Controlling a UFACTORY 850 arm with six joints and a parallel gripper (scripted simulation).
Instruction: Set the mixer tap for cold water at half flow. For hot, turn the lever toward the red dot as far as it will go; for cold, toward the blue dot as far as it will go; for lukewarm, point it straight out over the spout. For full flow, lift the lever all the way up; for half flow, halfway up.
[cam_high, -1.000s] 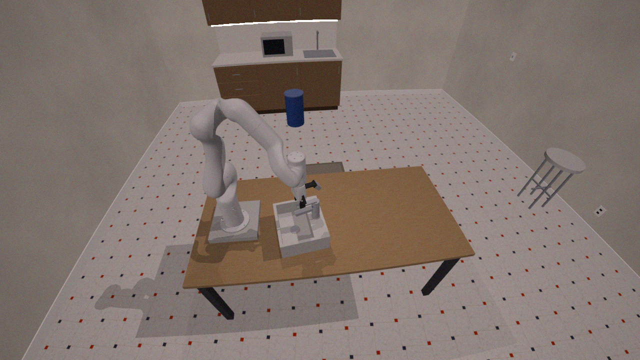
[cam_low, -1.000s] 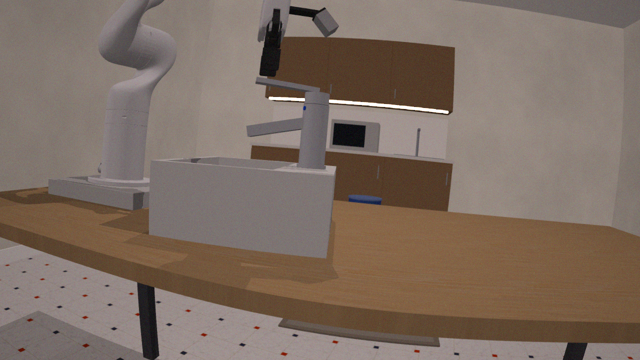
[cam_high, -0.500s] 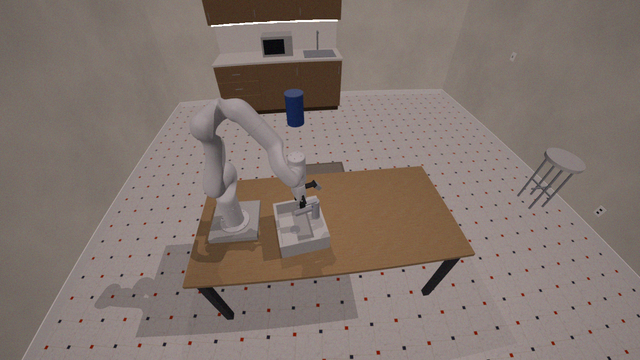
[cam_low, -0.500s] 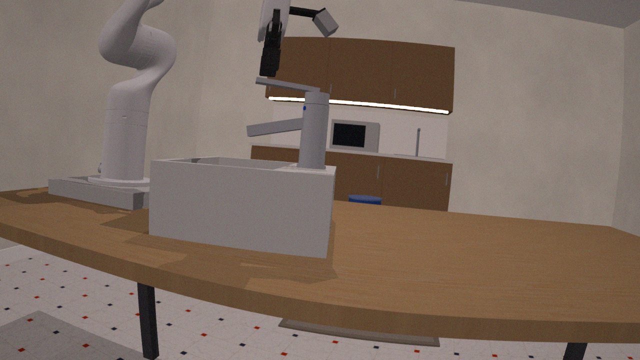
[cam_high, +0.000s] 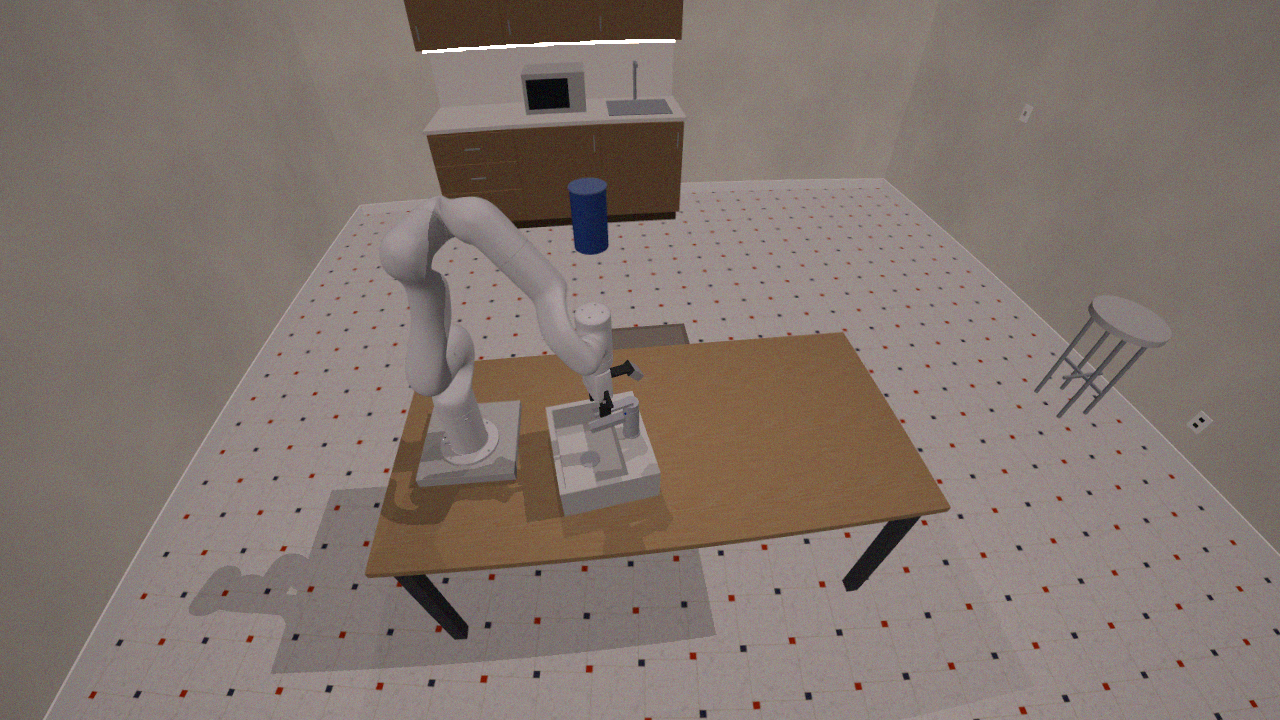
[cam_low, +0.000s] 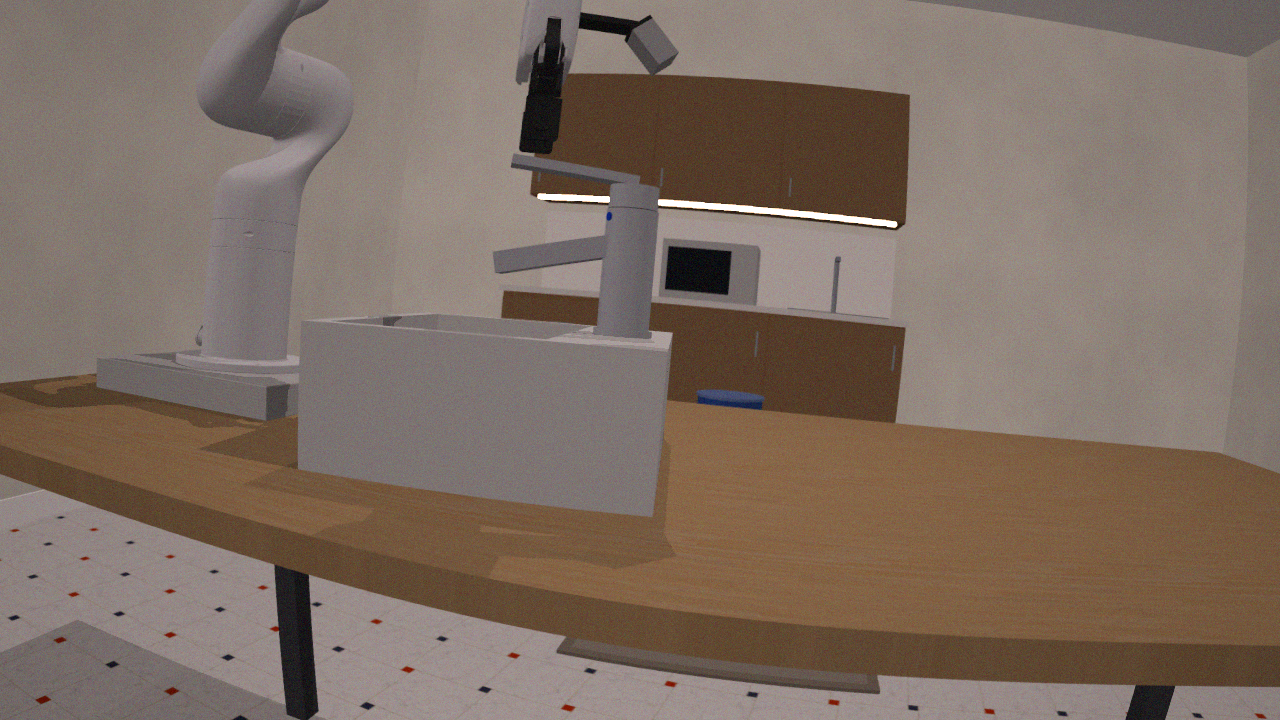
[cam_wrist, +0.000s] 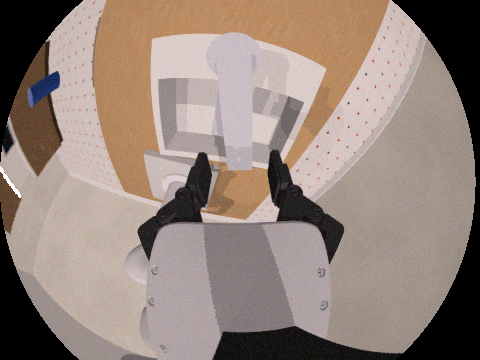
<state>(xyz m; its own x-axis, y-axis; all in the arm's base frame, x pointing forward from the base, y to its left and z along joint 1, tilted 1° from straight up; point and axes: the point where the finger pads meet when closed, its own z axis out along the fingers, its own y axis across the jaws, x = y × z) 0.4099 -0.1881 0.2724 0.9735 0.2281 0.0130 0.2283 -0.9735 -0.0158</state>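
Right now the flat lever is 4 cm below my hand, 4 cm ahead of it and 1 cm to the left of it. The rest, counted from my hand: white sink basin (27 cm below, 3 cm behind, 2 cm to the left).
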